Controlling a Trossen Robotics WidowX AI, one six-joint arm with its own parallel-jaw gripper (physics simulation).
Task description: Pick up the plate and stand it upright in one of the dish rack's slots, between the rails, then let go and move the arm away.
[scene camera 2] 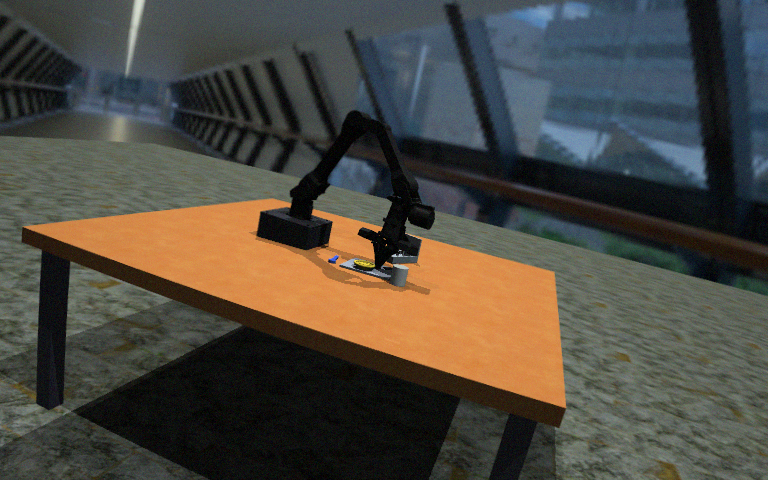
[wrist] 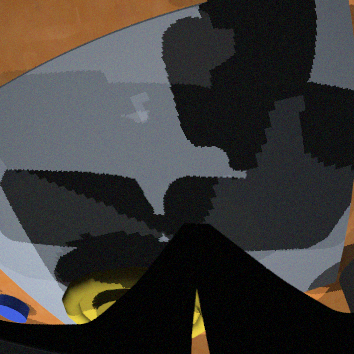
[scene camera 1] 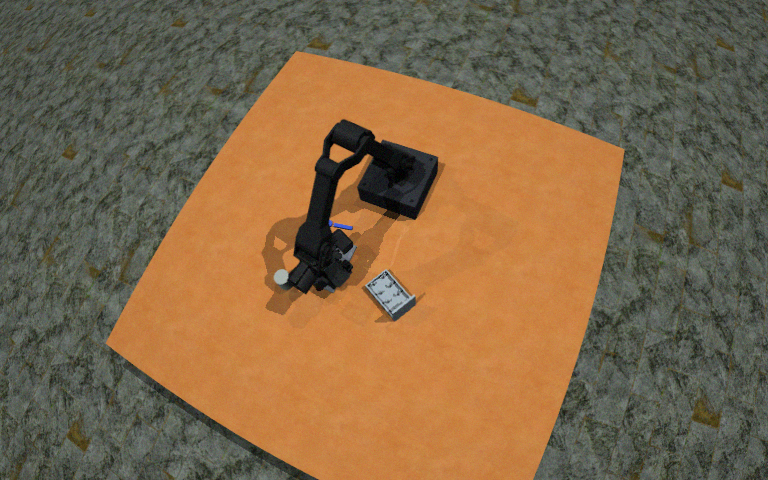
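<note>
The yellow round plate (scene camera 2: 363, 264) (wrist: 77, 300) lies flat on a grey board (scene camera 2: 376, 272) (wrist: 125, 150). In the wrist view the black fingers hide much of it, and in scene camera 1 the arm covers it. My gripper (scene camera 2: 378, 266) (wrist: 194, 235) is shut with nothing between its fingers. It points down, low over the board, with its tips beside the plate; whether they touch plate or board I cannot tell. The light grey dish rack (scene camera 1: 389, 294) (scene camera 2: 412, 253) stands on the table to the right of my gripper in scene camera 1.
A grey-white cylinder (scene camera 1: 280, 277) (scene camera 2: 399, 275) stands close to the board and the gripper. A small blue object (scene camera 1: 341, 226) (scene camera 2: 333, 259) (wrist: 14, 309) lies between the board and the arm's base (scene camera 1: 396, 183) (scene camera 2: 291, 229). All stand on the orange table (scene camera 1: 453, 384) (scene camera 2: 481, 339).
</note>
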